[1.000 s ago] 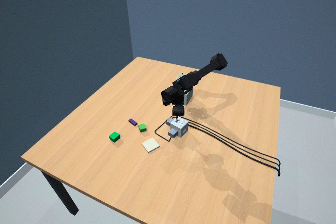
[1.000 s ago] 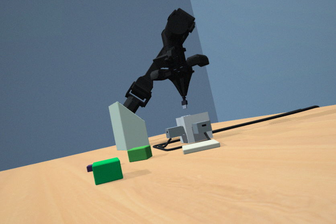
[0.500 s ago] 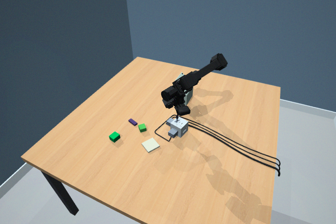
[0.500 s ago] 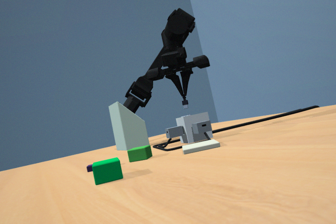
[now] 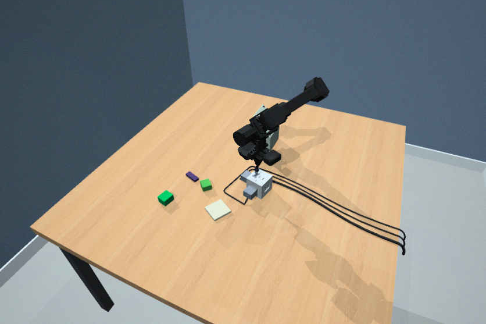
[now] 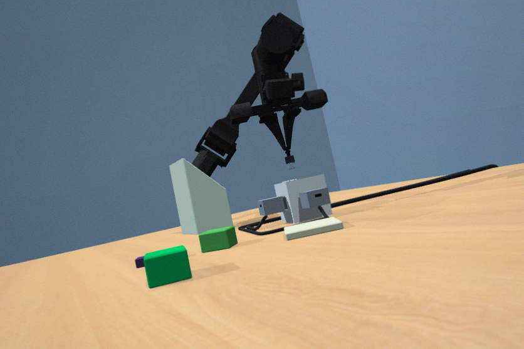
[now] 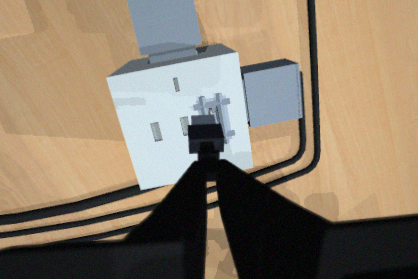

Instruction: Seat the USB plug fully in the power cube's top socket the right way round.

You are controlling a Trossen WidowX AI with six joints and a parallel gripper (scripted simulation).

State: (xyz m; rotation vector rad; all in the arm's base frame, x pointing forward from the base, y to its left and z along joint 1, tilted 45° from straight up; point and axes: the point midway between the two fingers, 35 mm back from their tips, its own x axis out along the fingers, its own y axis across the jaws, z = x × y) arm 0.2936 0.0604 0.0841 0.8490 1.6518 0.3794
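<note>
The USB plug is 20 mm below my gripper tip. Also, from my gripper tip: cream tile (170 mm ahead, 130 mm below, 90 mm to the right); purple block (280 mm to the right, 130 mm below, 70 mm ahead).
</note>
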